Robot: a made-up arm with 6 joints. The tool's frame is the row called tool.
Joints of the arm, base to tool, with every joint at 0 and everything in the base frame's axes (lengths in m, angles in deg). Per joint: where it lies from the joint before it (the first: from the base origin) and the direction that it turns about. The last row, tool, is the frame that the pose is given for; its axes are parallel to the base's.
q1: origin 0 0 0.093 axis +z
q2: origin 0 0.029 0 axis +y
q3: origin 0 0 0.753 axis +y
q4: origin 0 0 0.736 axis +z
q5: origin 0 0 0 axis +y
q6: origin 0 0 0.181 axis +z
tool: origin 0 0 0
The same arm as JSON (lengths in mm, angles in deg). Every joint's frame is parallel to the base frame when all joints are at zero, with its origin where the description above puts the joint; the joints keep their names.
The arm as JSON. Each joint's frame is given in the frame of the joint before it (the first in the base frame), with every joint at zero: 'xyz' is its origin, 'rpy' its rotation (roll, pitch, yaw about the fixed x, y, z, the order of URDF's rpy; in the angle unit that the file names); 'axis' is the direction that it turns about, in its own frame. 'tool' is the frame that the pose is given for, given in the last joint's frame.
{"units": {"length": "mm", "angle": "deg"}, "joints": [
  {"name": "q1", "type": "revolute", "origin": {"xyz": [0.0, 0.0, 93.0], "rpy": [0.0, 0.0, 0.0]}, "axis": "+z"},
  {"name": "q2", "type": "revolute", "origin": {"xyz": [0.0, 29.0, 0.0], "rpy": [0.0, 0.0, 0.0]}, "axis": "+y"},
  {"name": "q3", "type": "revolute", "origin": {"xyz": [0.0, 0.0, 753.0], "rpy": [0.0, 0.0, 0.0]}, "axis": "+y"},
  {"name": "q4", "type": "revolute", "origin": {"xyz": [0.0, 0.0, 736.0], "rpy": [0.0, 0.0, 0.0]}, "axis": "+z"},
  {"name": "q5", "type": "revolute", "origin": {"xyz": [0.0, 0.0, 0.0], "rpy": [0.0, 0.0, 0.0]}, "axis": "+y"},
  {"name": "q6", "type": "revolute", "origin": {"xyz": [0.0, 0.0, 181.0], "rpy": [0.0, 0.0, 0.0]}, "axis": "+z"}
], "tool": {"origin": {"xyz": [0.0, 0.0, 0.0], "rpy": [0.0, 0.0, 0.0]}}}

